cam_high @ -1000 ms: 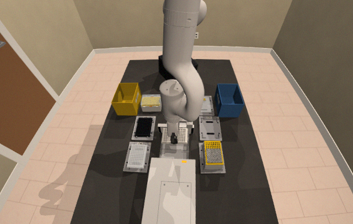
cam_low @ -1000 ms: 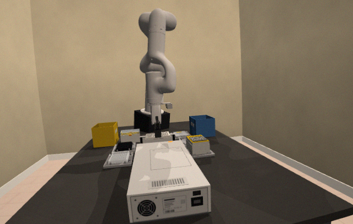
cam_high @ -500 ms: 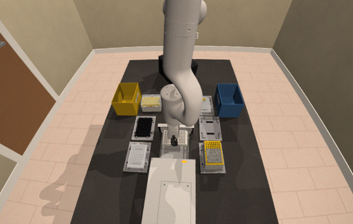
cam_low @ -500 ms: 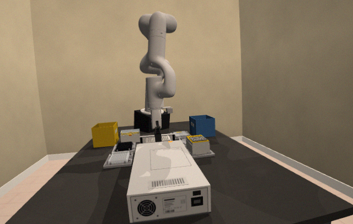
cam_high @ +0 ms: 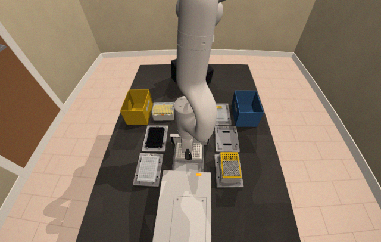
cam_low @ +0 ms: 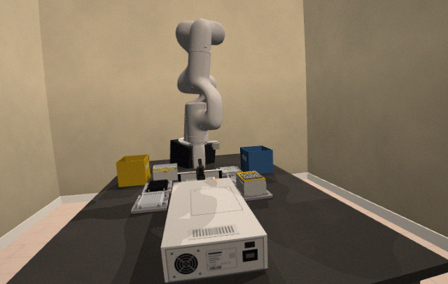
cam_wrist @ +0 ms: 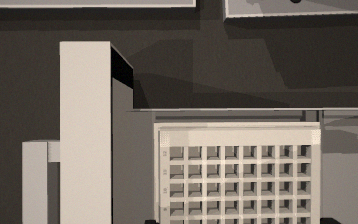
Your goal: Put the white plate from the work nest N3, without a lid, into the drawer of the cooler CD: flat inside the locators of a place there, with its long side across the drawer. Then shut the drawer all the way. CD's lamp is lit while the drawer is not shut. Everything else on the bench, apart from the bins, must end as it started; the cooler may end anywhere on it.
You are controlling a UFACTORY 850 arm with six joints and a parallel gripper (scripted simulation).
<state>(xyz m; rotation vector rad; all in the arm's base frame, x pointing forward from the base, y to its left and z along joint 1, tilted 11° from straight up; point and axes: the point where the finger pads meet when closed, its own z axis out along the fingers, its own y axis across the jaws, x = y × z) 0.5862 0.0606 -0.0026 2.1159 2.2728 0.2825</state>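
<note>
Now: the white well plate 1 cm below my hand. Also, from my hand: yellow tip box: 6 cm ahead, 19 cm to the left; then cooler CD: 19 cm ahead, 2 cm to the left, 1 cm below; then drawer: 3 cm ahead, 1 cm below.
</note>
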